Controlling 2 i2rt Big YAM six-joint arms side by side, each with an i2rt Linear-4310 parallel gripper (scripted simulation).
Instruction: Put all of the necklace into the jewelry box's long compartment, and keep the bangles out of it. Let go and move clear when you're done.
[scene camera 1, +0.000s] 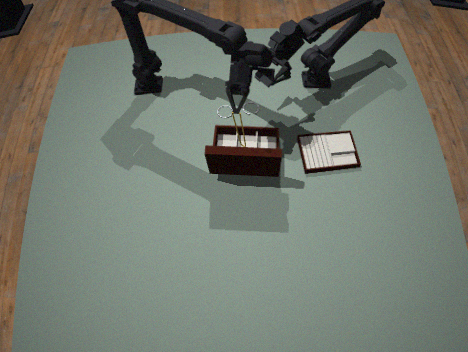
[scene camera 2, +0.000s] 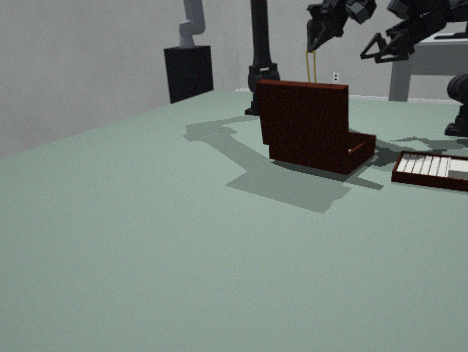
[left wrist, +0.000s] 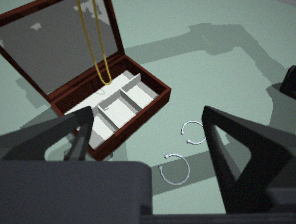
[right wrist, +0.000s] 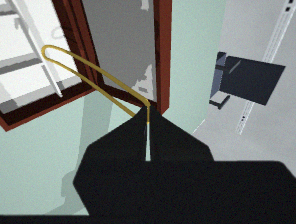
Labels:
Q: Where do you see my left gripper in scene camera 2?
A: At 367, 59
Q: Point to my right gripper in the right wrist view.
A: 148, 111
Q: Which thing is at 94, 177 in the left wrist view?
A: My left gripper.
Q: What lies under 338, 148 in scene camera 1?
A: A shallow tray.

